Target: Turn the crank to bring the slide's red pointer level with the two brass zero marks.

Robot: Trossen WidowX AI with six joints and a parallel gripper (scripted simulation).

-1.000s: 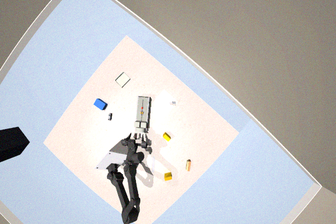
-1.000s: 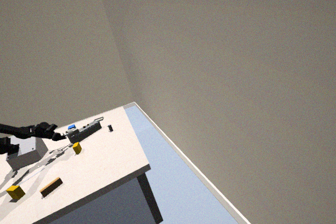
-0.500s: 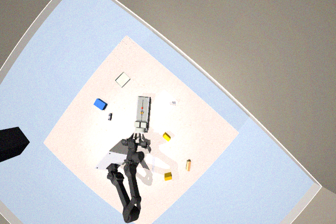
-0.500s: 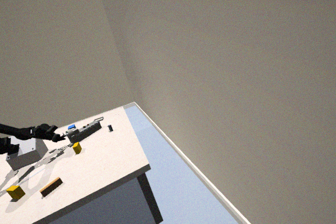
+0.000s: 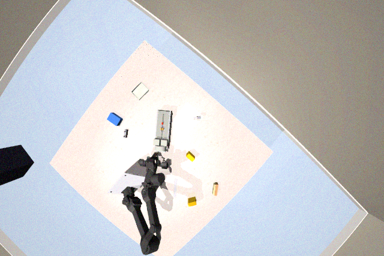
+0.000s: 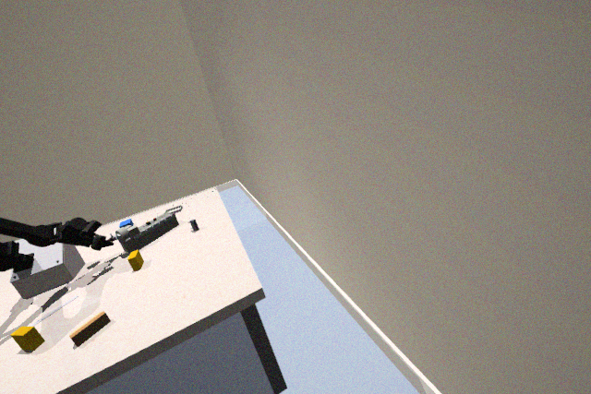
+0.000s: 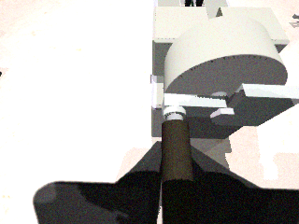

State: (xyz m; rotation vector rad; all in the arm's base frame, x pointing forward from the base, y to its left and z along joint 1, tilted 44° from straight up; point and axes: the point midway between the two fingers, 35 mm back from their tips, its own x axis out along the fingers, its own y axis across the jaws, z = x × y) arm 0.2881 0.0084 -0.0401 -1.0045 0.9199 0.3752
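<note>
My gripper tip is now 1 cm short of the crank, 1 cm to the left of it and 2 cm below it. Round my gripper tip: blue block: 8 cm behind, 39 cm to the left, 5 cm below; dark brown crank handle: 1 cm behind, 1 cm to the right, 2 cm above; red pointer: 17 cm ahead, 11 cm to the left, 2 cm above.
</note>
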